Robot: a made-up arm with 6 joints.
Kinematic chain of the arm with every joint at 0, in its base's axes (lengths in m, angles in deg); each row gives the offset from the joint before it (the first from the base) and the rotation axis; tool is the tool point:
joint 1: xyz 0 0 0.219 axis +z
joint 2: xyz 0 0.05 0 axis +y
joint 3: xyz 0 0 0.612 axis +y
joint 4: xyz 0 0 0.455 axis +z
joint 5: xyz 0 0 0 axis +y
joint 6: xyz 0 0 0.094 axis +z
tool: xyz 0 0 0
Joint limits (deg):
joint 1: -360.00..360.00
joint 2: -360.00..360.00
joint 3: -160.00..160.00
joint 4: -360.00..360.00
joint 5: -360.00..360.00
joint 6: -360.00..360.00
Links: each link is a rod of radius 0.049 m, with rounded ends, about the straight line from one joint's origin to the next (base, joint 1, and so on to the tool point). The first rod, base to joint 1, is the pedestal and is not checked.
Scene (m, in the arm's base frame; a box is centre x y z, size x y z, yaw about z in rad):
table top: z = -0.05
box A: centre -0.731 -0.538 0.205 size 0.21 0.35 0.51 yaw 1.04
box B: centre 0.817 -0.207 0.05 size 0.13 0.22 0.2 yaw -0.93
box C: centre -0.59 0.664 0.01 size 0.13 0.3 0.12 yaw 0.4
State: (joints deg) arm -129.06 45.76 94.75 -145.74 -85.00 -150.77
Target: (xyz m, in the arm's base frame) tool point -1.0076 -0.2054 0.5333
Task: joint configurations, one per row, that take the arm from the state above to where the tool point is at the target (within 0.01 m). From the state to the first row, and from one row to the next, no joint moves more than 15 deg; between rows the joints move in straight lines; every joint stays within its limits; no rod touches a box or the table.
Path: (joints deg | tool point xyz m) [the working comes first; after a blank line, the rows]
Joints at the target: -173.79 56.22 30.10 -142.54 -52.29 -150.77
Straight joint move there: touches box A.

1: -123.84 39.30 91.50 -158.45 -75.94 -151.42 | -0.3171 -0.6229 0.3162
2: -118.63 32.85 88.24 -171.15 -66.88 -152.08 | -0.2842 -0.6527 0.4060
3: -113.41 26.39 84.99 -183.86 -57.82 -152.73 | -0.2425 -0.6724 0.5092
4: -108.20 19.93 81.73 -196.56 -48.76 -153.38 | -0.1907 -0.6755 0.6235
5: -121.32 27.19 71.40 -185.76 -49.47 -152.86 | -0.3685 -0.6880 0.6160
6: -134.44 34.45 61.08 -174.95 -50.17 -152.34 | -0.5564 -0.6478 0.6024
7: -147.55 41.70 50.75 -164.15 -50.88 -151.81 | -0.7371 -0.5515 0.5839
8: -160.67 48.96 40.42 -153.34 -51.59 -151.29 | -0.8932 -0.4013 0.5606
9: -173.79 56.22 30.10 -142.54 -52.29 -150.77 | -1.0076 -0.2054 0.5333

